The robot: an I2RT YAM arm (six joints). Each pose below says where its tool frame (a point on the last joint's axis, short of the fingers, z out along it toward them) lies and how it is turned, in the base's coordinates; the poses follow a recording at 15 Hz.
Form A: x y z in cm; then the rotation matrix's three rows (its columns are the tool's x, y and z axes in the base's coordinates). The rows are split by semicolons.
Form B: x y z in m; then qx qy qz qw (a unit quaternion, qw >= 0). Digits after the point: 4 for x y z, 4 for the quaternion.
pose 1, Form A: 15.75 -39.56 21.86; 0.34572 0.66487 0.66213; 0.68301 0.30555 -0.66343; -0.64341 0.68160 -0.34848
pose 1, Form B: 0.1575 -0.3956 0.2186 0.5892 0.5719 0.0079 0.5707
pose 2, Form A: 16.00 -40.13 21.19; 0.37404 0.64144 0.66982; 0.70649 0.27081 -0.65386; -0.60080 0.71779 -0.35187
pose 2, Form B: 0.1600 -0.4013 0.2119 0.6031 0.5587 0.0286 0.5685
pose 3, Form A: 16.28 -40.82 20.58; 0.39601 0.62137 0.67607; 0.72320 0.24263 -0.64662; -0.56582 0.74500 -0.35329
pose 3, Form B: 0.1628 -0.4082 0.2058 0.6137 0.5477 0.0449 0.5669
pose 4, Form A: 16.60 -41.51 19.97; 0.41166 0.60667 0.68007; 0.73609 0.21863 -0.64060; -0.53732 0.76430 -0.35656
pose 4, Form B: 0.1660 -0.4151 0.1997 0.6224 0.5393 0.0573 0.5643
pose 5, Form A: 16.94 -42.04 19.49; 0.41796 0.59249 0.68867; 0.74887 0.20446 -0.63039; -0.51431 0.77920 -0.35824
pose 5, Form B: 0.1694 -0.4204 0.1949 0.6268 0.5350 0.0695 0.5622
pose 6, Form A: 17.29 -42.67 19.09; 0.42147 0.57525 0.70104; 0.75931 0.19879 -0.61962; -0.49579 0.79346 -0.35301
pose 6, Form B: 0.1729 -0.4267 0.1909 0.6276 0.5316 0.0818 0.5629
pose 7, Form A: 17.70 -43.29 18.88; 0.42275 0.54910 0.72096; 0.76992 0.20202 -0.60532; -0.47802 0.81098 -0.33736
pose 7, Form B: 0.1770 -0.4329 0.1888 0.6241 0.5284 0.0973 0.5673
